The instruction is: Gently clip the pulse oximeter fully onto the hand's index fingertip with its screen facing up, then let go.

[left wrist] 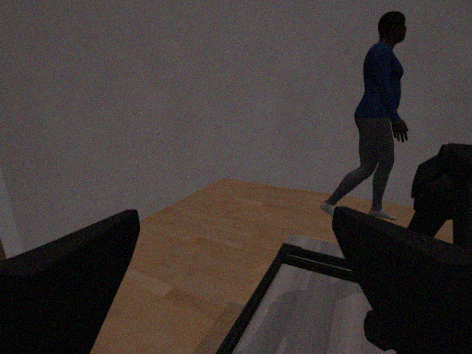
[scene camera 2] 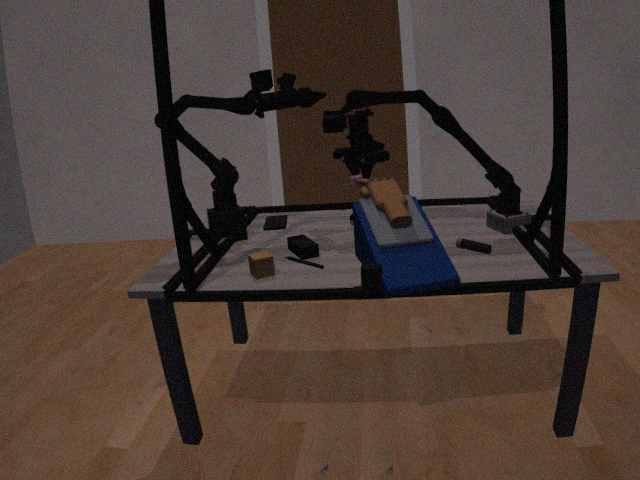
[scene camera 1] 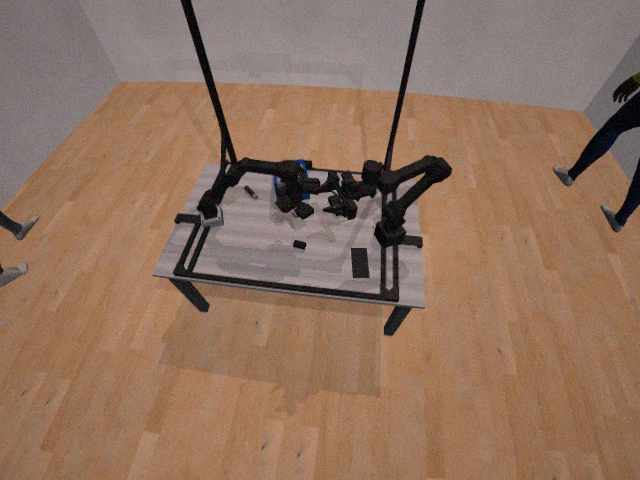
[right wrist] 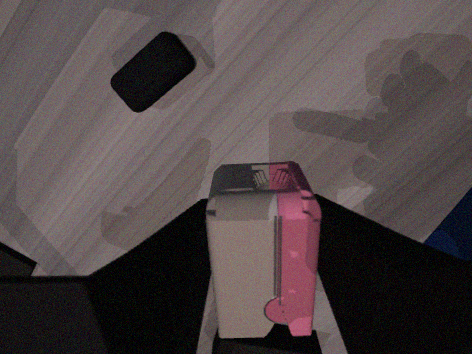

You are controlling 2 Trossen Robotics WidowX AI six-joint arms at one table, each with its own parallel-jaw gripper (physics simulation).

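Places are measured from the left arm's base along level axes (x ahead, y left, z up), in millimetres.
Where they show: left gripper, fingertip midpoint: (left wrist: 237, 218) (scene camera 2: 320, 94) (scene camera 1: 318, 200); right gripper, fingertip midpoint: (scene camera 1: 296, 214) (right wrist: 259, 208); left arm's base, link origin: (scene camera 2: 225, 209) (scene camera 1: 391, 227); right arm's base, link origin: (scene camera 2: 508, 212) (scene camera 1: 210, 213).
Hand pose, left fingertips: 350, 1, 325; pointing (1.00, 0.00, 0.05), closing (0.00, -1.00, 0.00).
Observation:
Things, the pixels of their top centre, and the offset from my left fingertips, as dx, dy, dz. "*": a spot on its surface instead.
- pulse oximeter, top centre: (right wrist: 266, 284) (scene camera 2: 358, 175) +21, -193, -246
- tan hand, surface spot: (scene camera 2: 390, 198) * -32, -464, -258
- black box, top centre: (right wrist: 148, 74) (scene camera 1: 299, 243) +53, -114, -387
- dark flat pad, top centre: (scene camera 2: 275, 221) (scene camera 1: 360, 262) -169, +67, -412
- wooden cube, top centre: (scene camera 2: 260, 255) -349, -368, -370
- pen, top centre: (scene camera 2: 303, 260) -234, -352, -411
- dark cylinder, top centre: (scene camera 2: 473, 240) (scene camera 1: 250, 190) +184, -530, -392
The pulse oximeter (right wrist: 245, 270) (scene camera 2: 356, 179), pale on one side and pink on the other, is held between the fingers of my right gripper (right wrist: 259, 208) (scene camera 2: 362, 173) above the table. Its screen cannot be made out. The tan hand (scene camera 2: 390, 198) rests on a grey pad on a sloped blue stand (scene camera 2: 418, 266) (right wrist: 455, 227). In scene camera 2 the oximeter appears just left of the hand's fingers; contact cannot be told. The hand does not show in the right wrist view. My left gripper (scene camera 2: 324, 95) (left wrist: 237, 218) is open and empty, high above the table.
A black box (scene camera 1: 299, 244) (scene camera 2: 303, 246) (right wrist: 153, 72), a dark flat pad (scene camera 1: 360, 262) (scene camera 2: 275, 222), a wooden cube (scene camera 2: 261, 264), a pen (scene camera 2: 305, 261) and a dark cylinder (scene camera 1: 251, 192) (scene camera 2: 473, 245) are on the table. Black rails run along the table's edges.

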